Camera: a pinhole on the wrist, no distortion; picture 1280 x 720 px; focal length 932.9 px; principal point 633.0 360.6 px. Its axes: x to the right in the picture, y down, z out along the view. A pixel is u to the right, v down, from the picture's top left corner.
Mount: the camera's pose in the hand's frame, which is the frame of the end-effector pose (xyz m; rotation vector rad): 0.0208 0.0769 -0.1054 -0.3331 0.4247 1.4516
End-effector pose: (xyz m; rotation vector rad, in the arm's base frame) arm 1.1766 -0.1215 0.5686 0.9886 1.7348 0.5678
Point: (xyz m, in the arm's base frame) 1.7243 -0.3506 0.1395
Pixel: outside the picture
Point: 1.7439 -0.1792 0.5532
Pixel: 250 636
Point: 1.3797 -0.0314 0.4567
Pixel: 11 105
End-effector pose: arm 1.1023 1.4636 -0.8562 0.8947 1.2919 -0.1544
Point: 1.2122 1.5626 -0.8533
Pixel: 569 104
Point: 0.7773 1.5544 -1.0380
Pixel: behind the camera
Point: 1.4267 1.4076 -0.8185
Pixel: 380 348
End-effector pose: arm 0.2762 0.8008 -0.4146 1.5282 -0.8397 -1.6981
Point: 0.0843 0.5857 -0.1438
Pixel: 804 390
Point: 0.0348 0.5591 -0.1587
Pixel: 743 320
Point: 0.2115 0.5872 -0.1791
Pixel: 1026 348
